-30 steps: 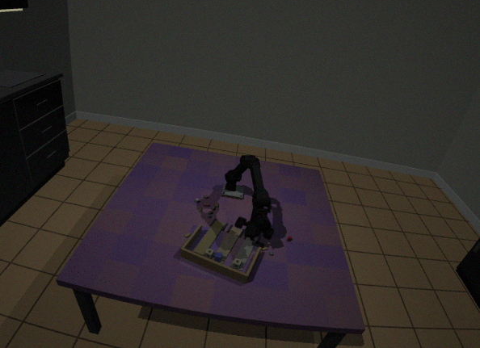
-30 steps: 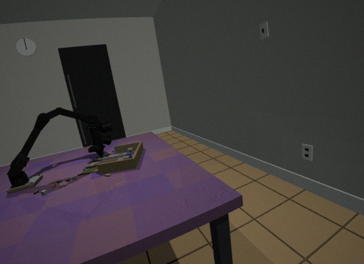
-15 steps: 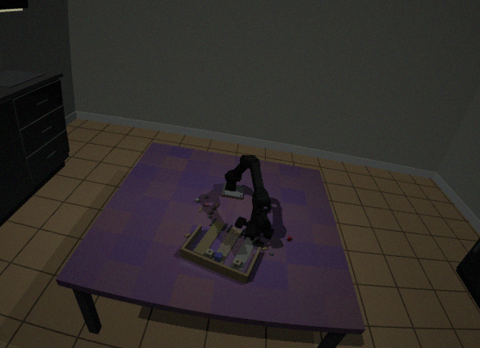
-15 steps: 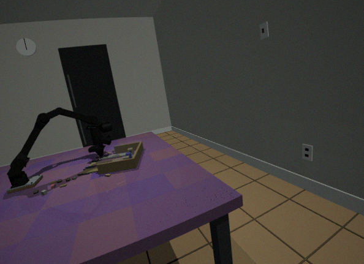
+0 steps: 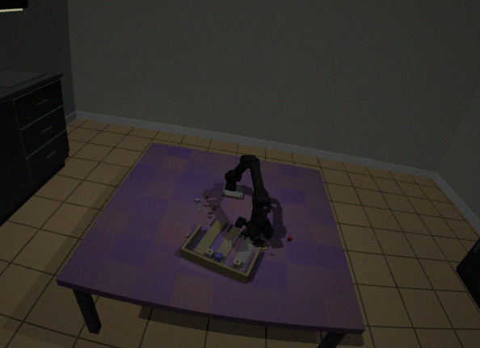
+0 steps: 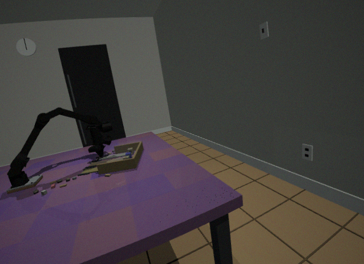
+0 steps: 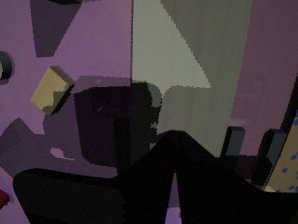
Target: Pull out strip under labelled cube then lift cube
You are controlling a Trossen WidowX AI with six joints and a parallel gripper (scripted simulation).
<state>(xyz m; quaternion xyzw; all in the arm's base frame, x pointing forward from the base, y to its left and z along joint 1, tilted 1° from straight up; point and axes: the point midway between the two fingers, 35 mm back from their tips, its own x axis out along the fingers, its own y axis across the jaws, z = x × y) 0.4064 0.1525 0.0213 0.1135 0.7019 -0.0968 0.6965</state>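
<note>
My gripper tip is 90 mm short of the grey strip and 30 mm to the left of it. Round my gripper tip: red object (50 mm behind, 200 mm to the left, 10 mm above).
</note>
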